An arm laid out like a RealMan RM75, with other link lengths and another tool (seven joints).
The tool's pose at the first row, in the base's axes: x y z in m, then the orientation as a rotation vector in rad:
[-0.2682 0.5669 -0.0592 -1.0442 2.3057 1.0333]
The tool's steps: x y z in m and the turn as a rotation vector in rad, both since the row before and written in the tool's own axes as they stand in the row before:
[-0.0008 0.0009 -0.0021 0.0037 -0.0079 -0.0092]
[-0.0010 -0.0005 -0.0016 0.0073 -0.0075 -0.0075]
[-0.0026 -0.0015 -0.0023 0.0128 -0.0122 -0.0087]
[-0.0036 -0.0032 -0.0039 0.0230 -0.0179 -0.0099]
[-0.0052 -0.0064 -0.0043 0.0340 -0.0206 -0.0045]
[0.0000 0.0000 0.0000 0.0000 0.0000 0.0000]
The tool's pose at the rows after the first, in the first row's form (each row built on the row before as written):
[-0.2685 0.5661 -0.0569 -1.0465 2.2936 1.0274]
[-0.2676 0.5651 -0.0555 -1.0459 2.2841 1.0176]
[-0.2650 0.5639 -0.0531 -1.0408 2.2715 1.0019]
[-0.2606 0.5611 -0.0497 -1.0286 2.2561 0.9750]
[-0.2529 0.5572 -0.0462 -1.0042 2.2450 0.9380]
[-0.2529 0.5572 -0.0462 -1.0042 2.2450 0.9380]

